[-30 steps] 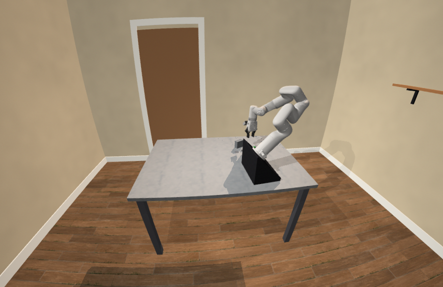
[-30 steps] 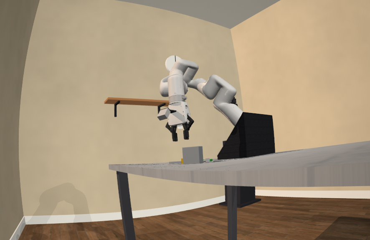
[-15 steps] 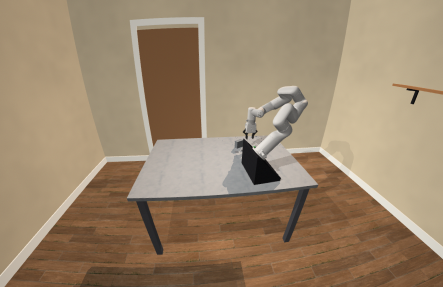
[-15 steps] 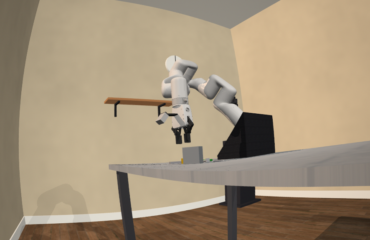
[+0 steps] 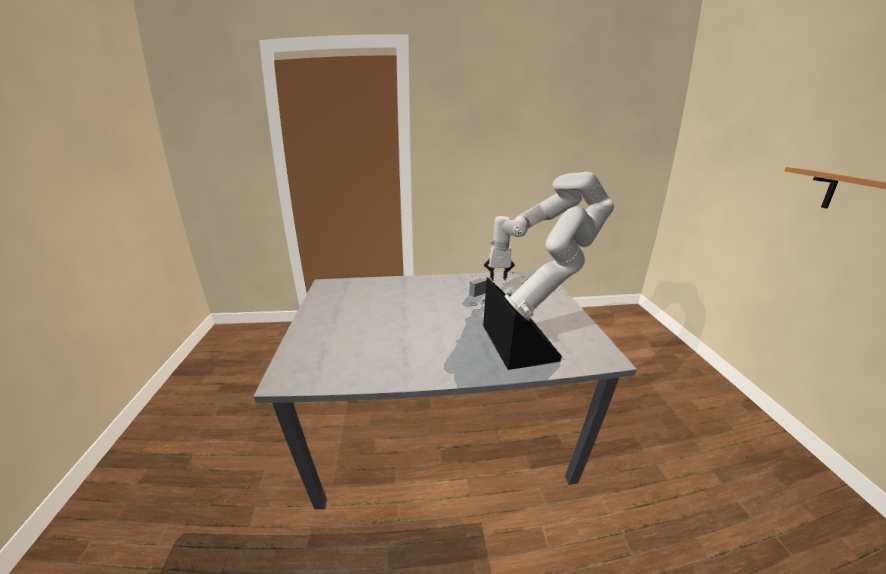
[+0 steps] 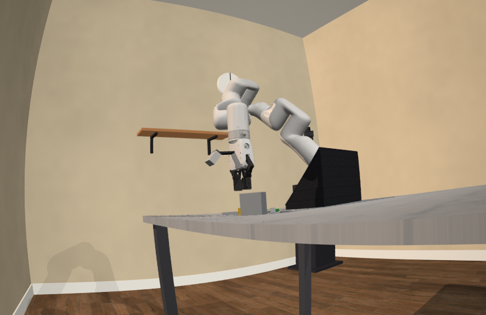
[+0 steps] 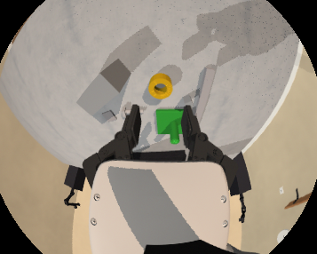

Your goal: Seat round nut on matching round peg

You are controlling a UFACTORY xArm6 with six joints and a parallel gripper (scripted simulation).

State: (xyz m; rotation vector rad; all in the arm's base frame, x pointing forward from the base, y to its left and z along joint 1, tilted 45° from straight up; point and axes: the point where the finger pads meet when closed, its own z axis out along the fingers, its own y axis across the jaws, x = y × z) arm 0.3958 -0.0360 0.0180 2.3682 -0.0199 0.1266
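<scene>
The peg is 9 cm below my hand. Round my hand: flat grey bar: 10 cm below, 8 cm to the right, 4 cm behind; then grey block: 9 cm to the left, 7 cm below, 2 cm ahead.
</scene>
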